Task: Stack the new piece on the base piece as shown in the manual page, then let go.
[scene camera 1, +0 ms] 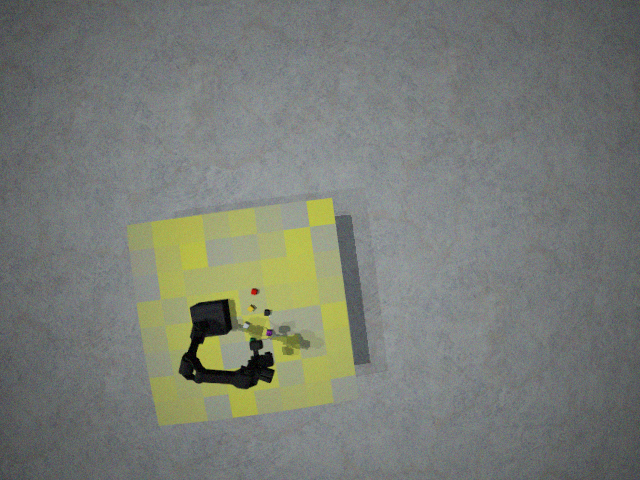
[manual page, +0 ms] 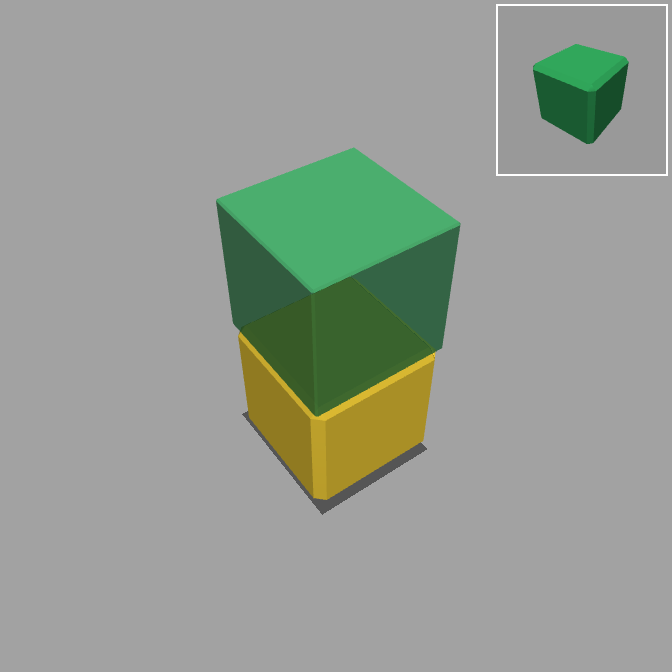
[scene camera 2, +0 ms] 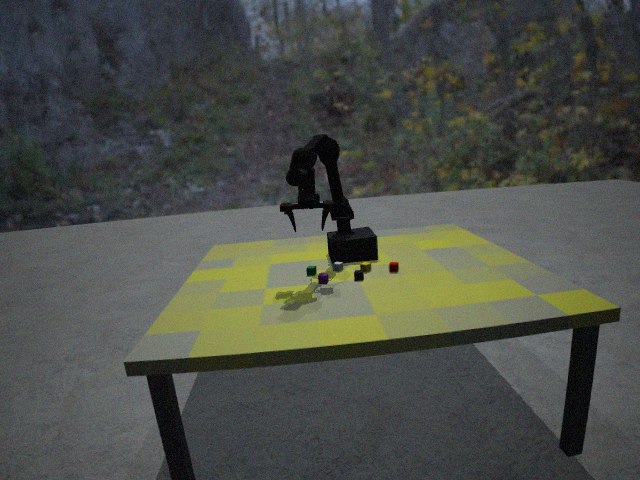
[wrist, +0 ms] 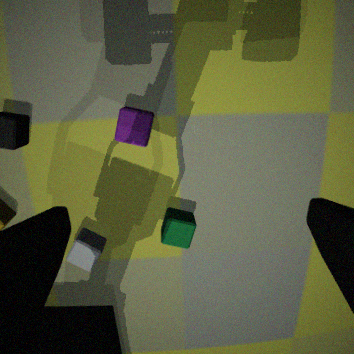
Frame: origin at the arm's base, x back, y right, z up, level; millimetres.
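Where they show: gripper, fingertip midpoint: (scene camera 1: 262, 351) (scene camera 2: 309, 231) (wrist: 189, 214); arm's base, link origin: (scene camera 1: 202, 325) (scene camera 2: 344, 232).
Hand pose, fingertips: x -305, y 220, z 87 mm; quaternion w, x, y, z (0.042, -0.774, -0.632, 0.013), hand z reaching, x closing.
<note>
Things, the pixels of their top centre, and the offset from my fingertips. Level surfaces: height alone.
- green cube, top centre: (wrist: 178, 234) (scene camera 2: 311, 266) (scene camera 1: 251, 341) dx +94, dy -17, dz -153 mm
- purple cube, top centre: (wrist: 132, 127) (scene camera 2: 323, 274) (scene camera 1: 268, 333) dx -21, dy -32, dz -153 mm
- pale grey cube, top centre: (wrist: 82, 256) (scene camera 2: 337, 262) (scene camera 1: 245, 326) dx +95, dy -121, dz -153 mm
- black cube, top centre: (scene camera 2: 358, 271) (scene camera 1: 266, 313) dx -48, dy -154, dz -153 mm
- orange-yellow cube, top centre: (scene camera 2: 365, 263) (scene camera 1: 250, 309) dx +35, dy -210, dz -153 mm
- red cube, top centre: (scene camera 2: 393, 263) (scene camera 1: 253, 292) dx -18, dy -301, dz -153 mm
- grey checked table, surface height: dz -183 mm
Small cubes lie apart on the table, none stacked; the frames do not tell which is the base piece or new piece. They are a green cube (scene camera 1: 252, 340) (scene camera 2: 311, 270) (wrist: 178, 233), a purple cube (scene camera 1: 269, 332) (scene camera 2: 323, 278) (wrist: 134, 126), a pale grey cube (scene camera 1: 246, 325) (scene camera 2: 338, 266) (wrist: 84, 255), a black cube (scene camera 1: 267, 312) (scene camera 2: 358, 275) (wrist: 13, 131), an orange-yellow cube (scene camera 1: 251, 307) (scene camera 2: 366, 267) (wrist: 4, 215) and a red cube (scene camera 1: 254, 291) (scene camera 2: 393, 267). My gripper (scene camera 2: 309, 230) (wrist: 189, 214) is open and empty, high above the table. In the wrist view the green cube shows between the fingers, far below.
The yellow and grey checked table (scene camera 1: 289, 211) (scene camera 2: 429, 310) carries the black arm base (scene camera 1: 210, 317) (scene camera 2: 353, 245), close behind the cubes in scene camera 2. The arm's shadow falls across the cubes. The purple cube is beyond the green one in the wrist view.
</note>
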